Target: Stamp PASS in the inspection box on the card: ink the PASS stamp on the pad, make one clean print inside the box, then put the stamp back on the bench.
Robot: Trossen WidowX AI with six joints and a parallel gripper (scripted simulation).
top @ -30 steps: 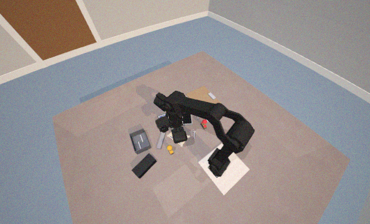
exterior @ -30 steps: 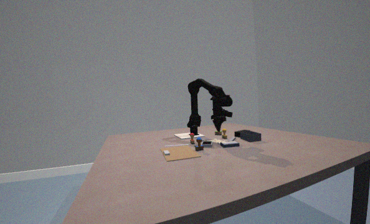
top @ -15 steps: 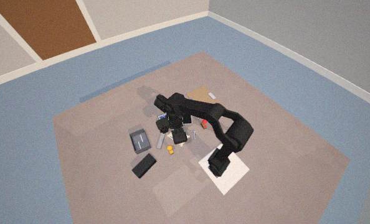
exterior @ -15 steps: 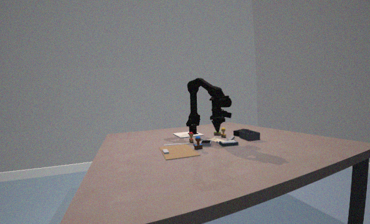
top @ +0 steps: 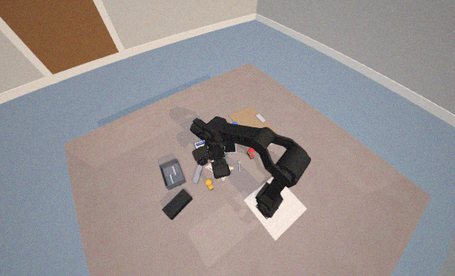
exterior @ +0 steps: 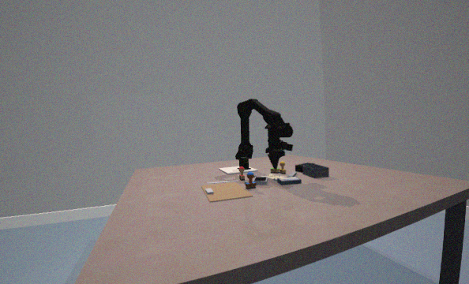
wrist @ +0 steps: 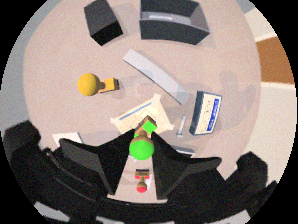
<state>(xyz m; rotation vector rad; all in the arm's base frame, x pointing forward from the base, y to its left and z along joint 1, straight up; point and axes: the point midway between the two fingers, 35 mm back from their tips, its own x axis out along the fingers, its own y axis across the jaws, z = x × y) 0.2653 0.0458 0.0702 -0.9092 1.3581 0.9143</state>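
Right now my gripper tip is 40 mm above the cream card, 10 mm to the left of it and 10 mm past it. Round my gripper tip: yellow-knobbed stamp 80 mm to the left, 50 mm behind, 20 mm below; then grey bar 70 mm to the left, 40 mm below, 40 mm ahead; then green-knobbed stamp right at my gripper tip.
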